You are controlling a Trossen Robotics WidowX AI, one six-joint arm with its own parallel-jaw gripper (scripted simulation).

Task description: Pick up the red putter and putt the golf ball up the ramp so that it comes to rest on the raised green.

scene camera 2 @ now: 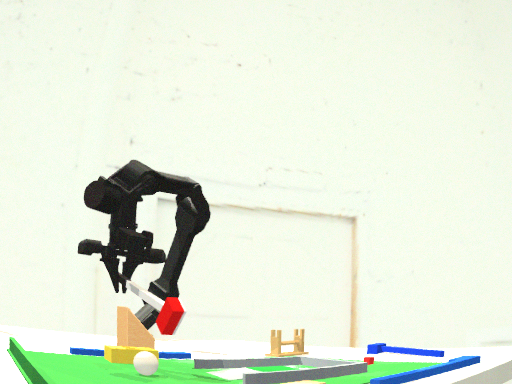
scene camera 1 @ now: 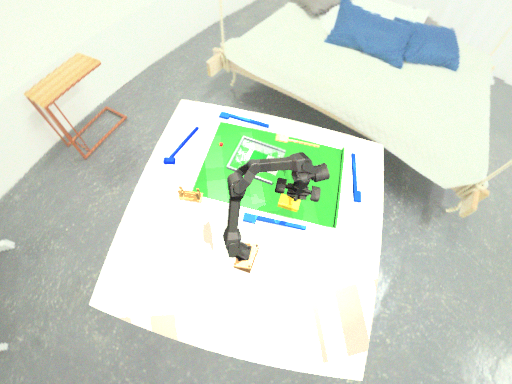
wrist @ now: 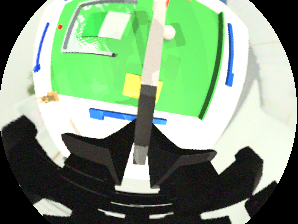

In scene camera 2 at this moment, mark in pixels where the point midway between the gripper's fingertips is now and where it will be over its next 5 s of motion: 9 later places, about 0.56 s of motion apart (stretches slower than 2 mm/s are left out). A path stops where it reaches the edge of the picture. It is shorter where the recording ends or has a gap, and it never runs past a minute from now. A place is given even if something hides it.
My gripper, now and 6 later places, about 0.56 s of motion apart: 120,293; 98,295; 97,312; 98,323; 86,323; 135,326; 146,314
